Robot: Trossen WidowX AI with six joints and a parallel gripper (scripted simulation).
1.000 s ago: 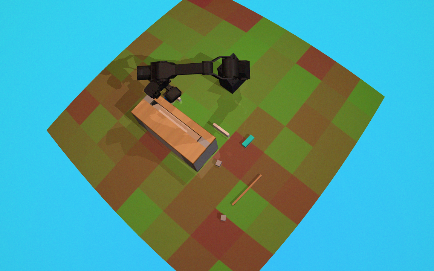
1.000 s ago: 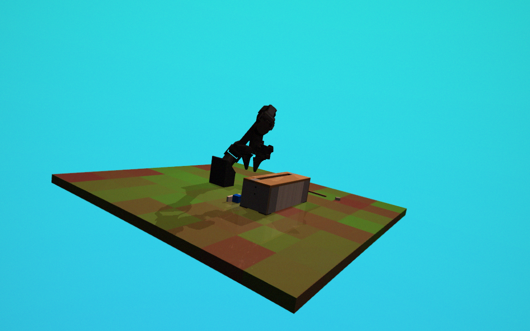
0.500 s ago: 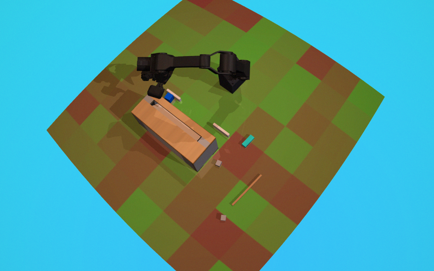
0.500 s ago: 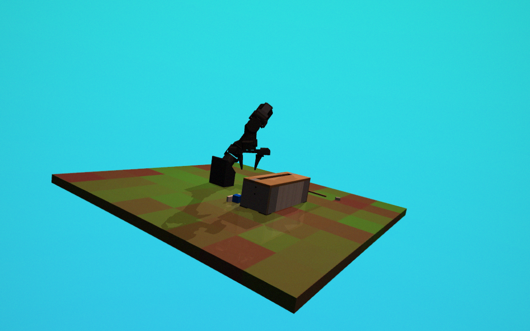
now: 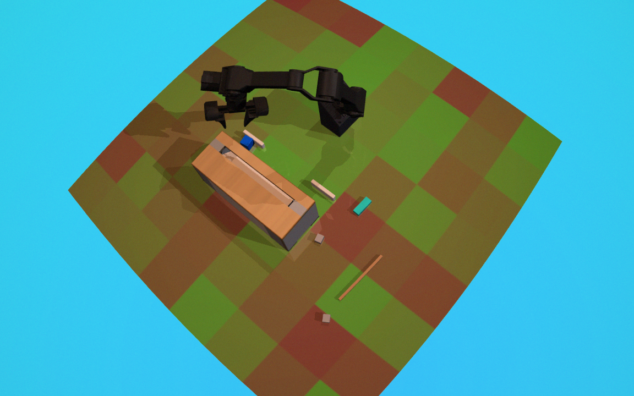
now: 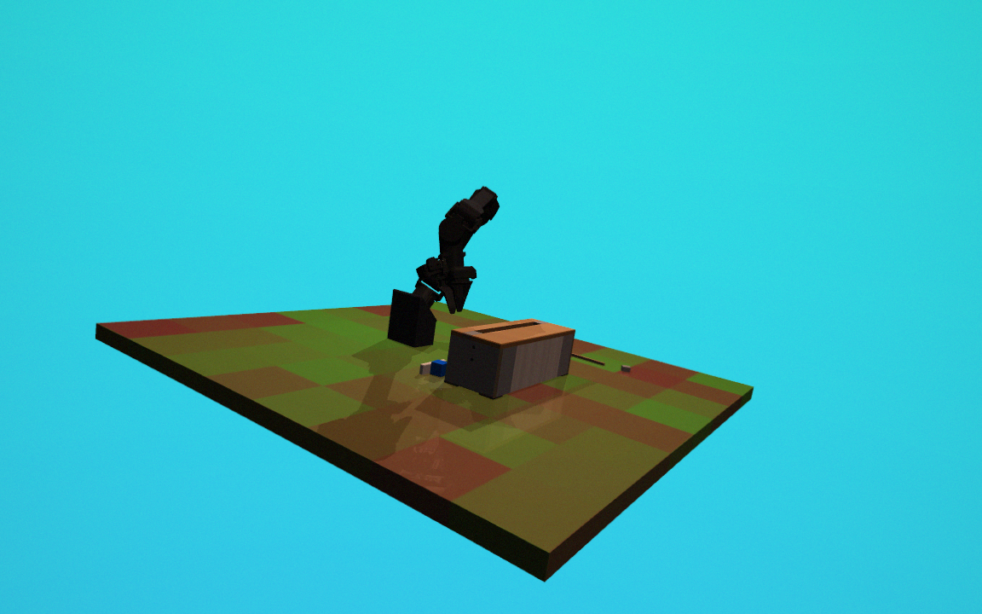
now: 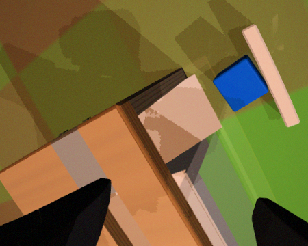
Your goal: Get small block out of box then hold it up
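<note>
My gripper tip is now 14 cm above the blue block, 2 cm past it and 1 cm to the left of it. From my gripper tip the other things lie so: box 14 cm to the left, 10 cm below, 7 cm ahead; then thin orange rod 55 cm to the left, 16 cm below, 12 cm ahead.
</note>
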